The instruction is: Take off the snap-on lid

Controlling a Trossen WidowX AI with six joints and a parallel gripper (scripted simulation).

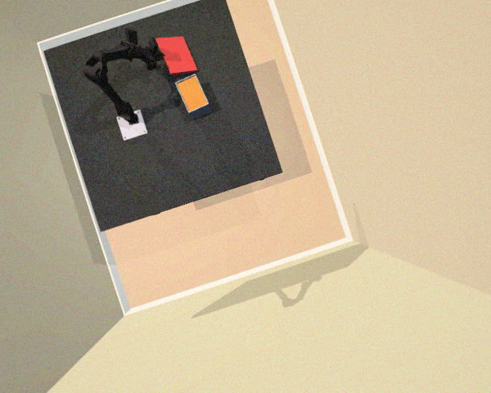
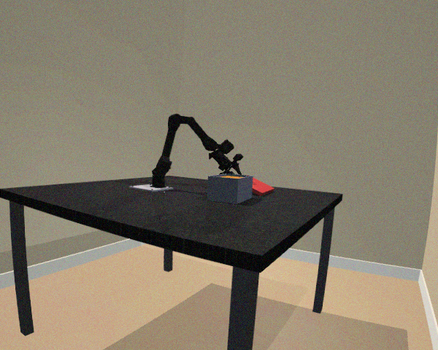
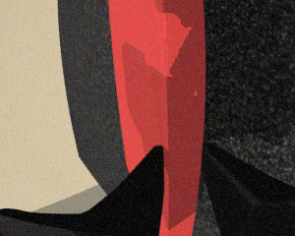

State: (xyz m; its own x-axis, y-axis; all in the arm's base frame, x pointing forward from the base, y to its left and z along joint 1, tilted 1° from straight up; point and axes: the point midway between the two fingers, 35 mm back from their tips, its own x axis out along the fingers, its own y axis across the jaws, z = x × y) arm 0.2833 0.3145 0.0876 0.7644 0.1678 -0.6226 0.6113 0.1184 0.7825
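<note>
Right now the red lid is 8 cm ahead of my gripper tip, 1 cm to the left of it and 3 cm below it. From my gripper tip the other things lie so: blue-grey storage box: 13 cm ahead, 29 cm to the right, 2 cm below.
</note>
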